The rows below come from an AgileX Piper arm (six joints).
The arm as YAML. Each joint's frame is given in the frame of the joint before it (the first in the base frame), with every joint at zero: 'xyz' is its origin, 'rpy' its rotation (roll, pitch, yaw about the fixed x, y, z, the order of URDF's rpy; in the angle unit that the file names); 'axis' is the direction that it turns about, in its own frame. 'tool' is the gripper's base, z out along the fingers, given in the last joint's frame.
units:
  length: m
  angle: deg
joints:
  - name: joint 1
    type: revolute
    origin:
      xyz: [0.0, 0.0, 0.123]
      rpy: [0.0, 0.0, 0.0]
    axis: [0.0, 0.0, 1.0]
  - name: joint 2
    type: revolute
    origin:
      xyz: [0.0, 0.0, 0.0]
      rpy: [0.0, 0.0, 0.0]
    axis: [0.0, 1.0, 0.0]
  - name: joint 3
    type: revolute
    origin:
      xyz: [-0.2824, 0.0, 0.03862]
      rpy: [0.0, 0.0, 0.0]
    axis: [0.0, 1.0, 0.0]
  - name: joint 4
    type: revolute
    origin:
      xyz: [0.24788, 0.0, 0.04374]
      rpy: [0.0, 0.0, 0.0]
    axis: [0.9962, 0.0, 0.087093]
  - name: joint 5
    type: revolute
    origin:
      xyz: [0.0, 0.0, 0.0]
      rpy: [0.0, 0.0, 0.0]
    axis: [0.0, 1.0, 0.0]
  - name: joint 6
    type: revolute
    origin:
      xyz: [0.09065, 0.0, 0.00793]
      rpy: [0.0, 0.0, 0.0]
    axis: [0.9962, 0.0, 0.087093]
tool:
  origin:
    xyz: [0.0, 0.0, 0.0]
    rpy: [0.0, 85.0, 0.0]
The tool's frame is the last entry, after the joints.
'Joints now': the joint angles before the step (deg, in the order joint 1, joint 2, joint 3, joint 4, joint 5, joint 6). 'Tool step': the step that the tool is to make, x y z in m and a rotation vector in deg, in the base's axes. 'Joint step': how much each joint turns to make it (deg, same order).
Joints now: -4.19 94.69 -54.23 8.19 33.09 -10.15
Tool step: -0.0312 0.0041 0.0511 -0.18 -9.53 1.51
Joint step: 0.00 -12.72 3.21 2.02 0.24 -2.81
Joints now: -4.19 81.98 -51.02 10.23 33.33 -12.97
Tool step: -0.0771 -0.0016 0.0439 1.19 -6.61 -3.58
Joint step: -2.39 -20.56 7.29 -0.21 6.61 2.87
